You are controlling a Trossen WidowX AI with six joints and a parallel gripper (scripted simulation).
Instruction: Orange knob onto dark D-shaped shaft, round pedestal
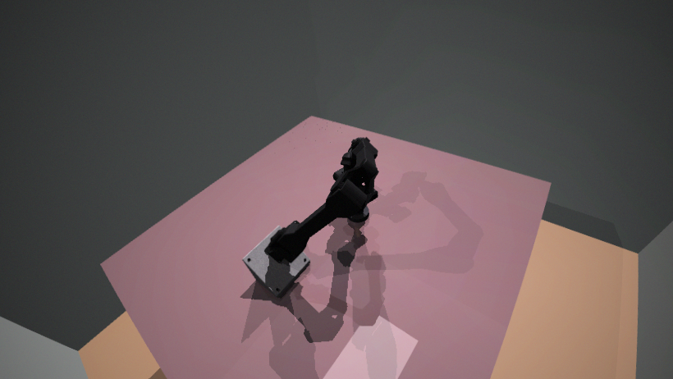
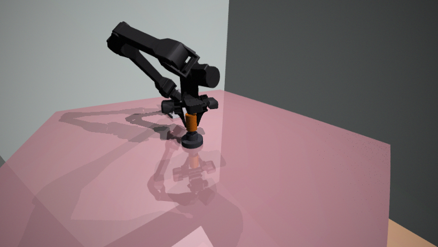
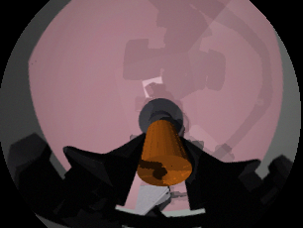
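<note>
The orange knob lies 20 mm above my gripper tip. Round my gripper tip: dark round pedestal (40 mm below).
</note>
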